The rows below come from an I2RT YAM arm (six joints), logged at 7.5 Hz.
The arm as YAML. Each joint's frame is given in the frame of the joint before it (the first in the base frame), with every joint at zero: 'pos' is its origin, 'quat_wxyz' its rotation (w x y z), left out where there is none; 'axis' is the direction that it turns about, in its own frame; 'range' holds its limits. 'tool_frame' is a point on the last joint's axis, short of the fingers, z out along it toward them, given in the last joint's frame.
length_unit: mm
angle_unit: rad
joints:
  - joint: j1
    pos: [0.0, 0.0, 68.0]
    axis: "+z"
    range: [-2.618, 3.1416]
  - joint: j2
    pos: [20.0, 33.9, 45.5]
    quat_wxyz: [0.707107, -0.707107, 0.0, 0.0]
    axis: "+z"
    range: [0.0, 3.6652]
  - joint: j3
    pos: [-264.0, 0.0, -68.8]
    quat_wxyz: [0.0, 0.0, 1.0, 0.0]
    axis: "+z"
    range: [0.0, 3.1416]
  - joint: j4
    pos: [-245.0, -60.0, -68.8]
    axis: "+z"
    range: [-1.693, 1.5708]
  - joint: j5
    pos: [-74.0, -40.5, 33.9]
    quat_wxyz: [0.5, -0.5, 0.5, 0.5]
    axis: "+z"
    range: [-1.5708, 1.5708]
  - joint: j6
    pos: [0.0, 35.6, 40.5]
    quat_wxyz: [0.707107, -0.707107, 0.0, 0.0]
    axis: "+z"
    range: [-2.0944, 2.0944]
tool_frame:
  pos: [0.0, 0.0, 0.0]
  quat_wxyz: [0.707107, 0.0, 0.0, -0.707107]
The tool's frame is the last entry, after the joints.
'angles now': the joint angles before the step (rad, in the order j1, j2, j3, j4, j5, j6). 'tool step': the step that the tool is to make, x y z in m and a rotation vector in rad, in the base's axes. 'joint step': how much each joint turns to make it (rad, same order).
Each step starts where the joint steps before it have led.
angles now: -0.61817, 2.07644, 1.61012, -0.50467, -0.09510, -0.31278
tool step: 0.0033, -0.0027, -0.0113, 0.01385, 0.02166, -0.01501
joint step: 0.00010, 0.03393, 0.01227, -0.00294, 0.00943, 0.01192
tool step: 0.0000, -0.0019, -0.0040, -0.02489, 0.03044, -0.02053
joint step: -0.00005, 0.01100, 0.00369, -0.00328, 0.04298, -0.00322
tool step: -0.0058, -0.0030, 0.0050, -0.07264, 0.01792, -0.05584
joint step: -0.00604, -0.02437, -0.02421, 0.02755, 0.08542, 0.00370
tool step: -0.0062, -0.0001, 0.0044, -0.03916, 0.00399, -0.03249
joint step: -0.00475, -0.02829, -0.03056, 0.02176, 0.04378, 0.00358
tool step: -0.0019, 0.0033, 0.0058, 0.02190, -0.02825, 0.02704
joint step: 0.00000, -0.02183, -0.01142, -0.00031, -0.04364, -0.00220
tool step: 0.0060, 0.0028, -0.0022, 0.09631, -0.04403, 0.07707
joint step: 0.00277, 0.02040, 0.02677, -0.02732, -0.12765, -0.00125
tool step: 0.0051, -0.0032, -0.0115, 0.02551, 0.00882, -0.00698
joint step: 0.00018, 0.04009, 0.01951, -0.00021, -0.00889, 0.01463
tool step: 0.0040, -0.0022, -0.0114, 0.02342, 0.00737, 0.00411
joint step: 0.00010, 0.03497, 0.01254, 0.00320, -0.01451, 0.00457
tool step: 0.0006, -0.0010, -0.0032, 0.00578, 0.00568, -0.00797
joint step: -0.00079, 0.00968, 0.00399, -0.00156, 0.00265, 0.00685
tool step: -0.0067, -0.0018, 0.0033, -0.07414, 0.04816, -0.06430
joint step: -0.00344, -0.02220, -0.02211, 0.00480, 0.10711, 0.00509
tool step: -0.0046, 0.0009, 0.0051, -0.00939, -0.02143, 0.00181
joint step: -0.00497, -0.02801, -0.02836, 0.02318, -0.00795, -0.00296
